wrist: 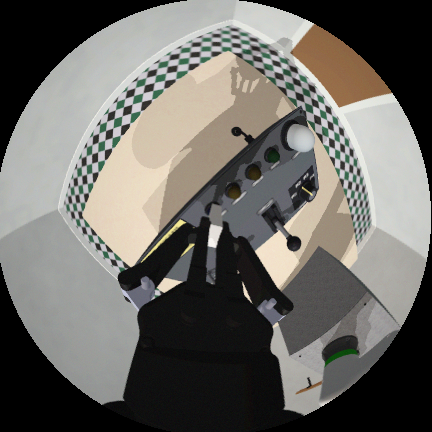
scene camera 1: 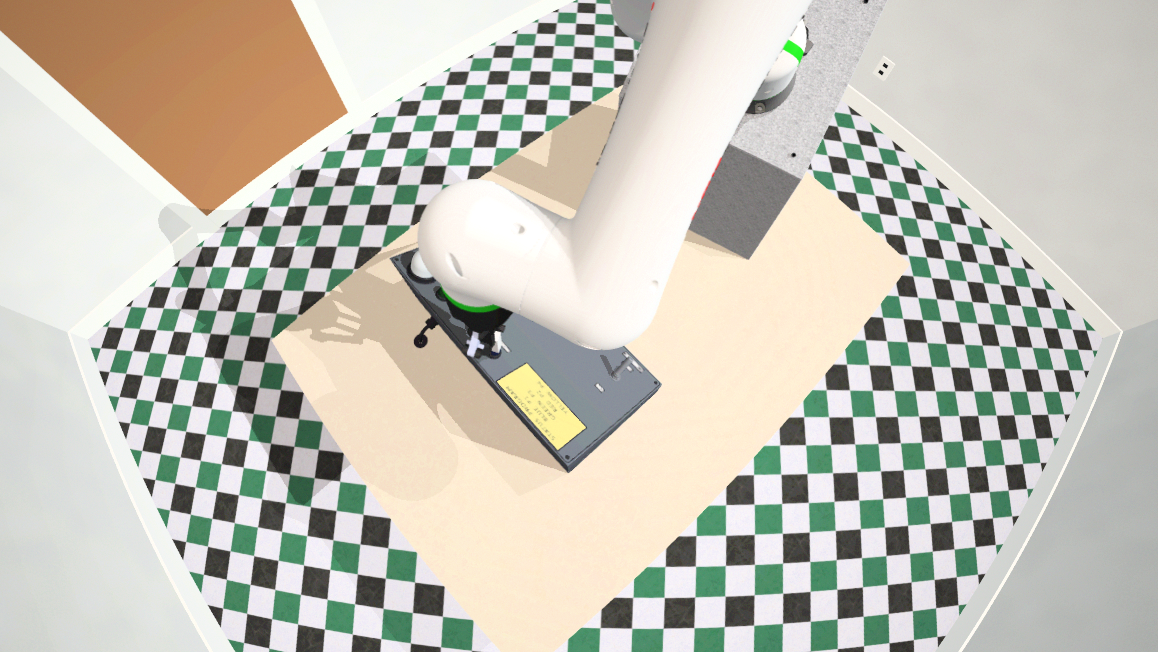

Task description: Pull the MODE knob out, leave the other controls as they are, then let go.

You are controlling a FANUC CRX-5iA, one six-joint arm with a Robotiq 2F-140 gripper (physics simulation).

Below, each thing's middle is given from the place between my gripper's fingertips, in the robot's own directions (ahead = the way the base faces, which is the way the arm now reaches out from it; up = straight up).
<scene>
Right now my hand is 7 cm past the control panel [scene camera 1: 568, 396], 1 cm to the left of it and 10 cm above it.
</scene>
